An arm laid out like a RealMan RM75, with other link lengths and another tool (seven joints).
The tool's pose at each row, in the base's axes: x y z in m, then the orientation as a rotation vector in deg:
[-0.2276, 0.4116, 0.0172, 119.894, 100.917, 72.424]
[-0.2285, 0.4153, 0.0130, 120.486, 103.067, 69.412]
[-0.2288, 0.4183, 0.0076, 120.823, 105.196, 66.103]
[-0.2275, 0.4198, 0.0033, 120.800, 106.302, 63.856]
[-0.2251, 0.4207, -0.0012, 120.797, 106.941, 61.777]
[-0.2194, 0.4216, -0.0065, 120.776, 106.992, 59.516]
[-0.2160, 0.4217, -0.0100, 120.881, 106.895, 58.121]
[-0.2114, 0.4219, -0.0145, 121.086, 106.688, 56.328]
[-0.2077, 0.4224, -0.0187, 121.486, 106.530, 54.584]
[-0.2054, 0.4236, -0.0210, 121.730, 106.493, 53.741]
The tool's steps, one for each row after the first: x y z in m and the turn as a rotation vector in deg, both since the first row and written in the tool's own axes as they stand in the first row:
[0.0011, -0.0043, 0.0036, 2.077, -1.203, -0.706]
[0.0010, -0.0085, 0.0080, 4.099, -2.596, -1.601]
[0.0000, -0.0105, 0.0123, 5.153, -3.679, -2.288]
[-0.0015, -0.0116, 0.0171, 5.903, -4.817, -2.823]
[-0.0036, -0.0106, 0.0246, 6.301, -6.309, -3.276]
[-0.0054, -0.0101, 0.0291, 6.530, -7.264, -3.445]
[-0.0076, -0.0093, 0.0351, 6.817, -8.511, -3.591]
[-0.0094, -0.0091, 0.0404, 7.236, -9.673, -3.596]
[-0.0096, -0.0090, 0.0438, 7.495, -10.207, -3.569]

